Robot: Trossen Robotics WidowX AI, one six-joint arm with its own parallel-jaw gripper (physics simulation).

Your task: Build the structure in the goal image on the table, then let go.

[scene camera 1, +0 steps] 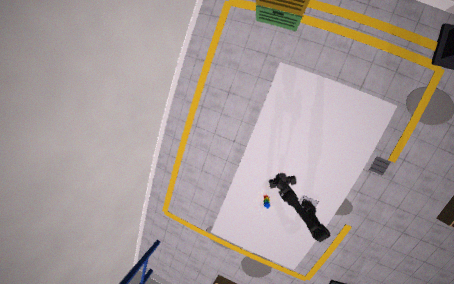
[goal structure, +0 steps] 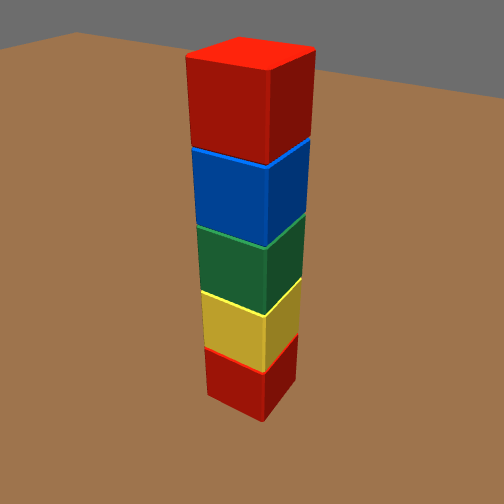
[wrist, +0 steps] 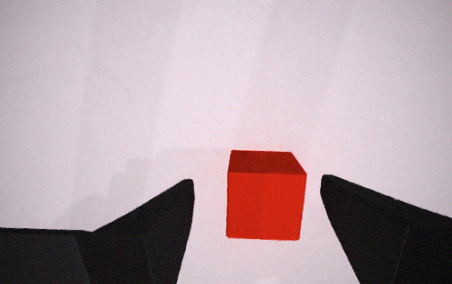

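Seen in the pictures: gripper, fingertip midpoint: [wrist: 257,186]; arm's base, link origin: [scene camera 1: 306,203].
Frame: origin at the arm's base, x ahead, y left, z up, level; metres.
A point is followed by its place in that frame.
Note:
A red cube [wrist: 265,207] {x 0.264, y -0.172, z 0.023 m} sits on the white table [wrist: 150,75] {x 0.339, y -0.200, z -0.010 m} [scene camera 1: 345,110] {x -0.057, y -0.763, z -0.009 m} in the wrist view, a little right of centre. My gripper [wrist: 257,186] {x 0.269, y -0.176, z 0.015 m} [scene camera 1: 282,179] {x 0.269, y -0.176, z 0.015 m} is open, with one finger on either side of the cube and a gap on each side; neither finger touches it. The cube does not show in the scene view, where the arm covers that spot. A small cluster of coloured blocks [scene camera 1: 266,201] {x 0.331, y 0.015, z 0.095 m}, red, green and blue among them, is on the table to the lower left of the gripper in the scene view. Its exact arrangement is too small to tell.
The arm's base [scene camera 1: 320,233] is at the lower right of the table. A small grey plate [scene camera 1: 311,201] {x -0.030, y -0.031, z 0.003 m} lies beside the arm. Yellow floor lines [scene camera 1: 191,115] run around the table. A green crate [scene camera 1: 276,18] stands beyond the table's far end.

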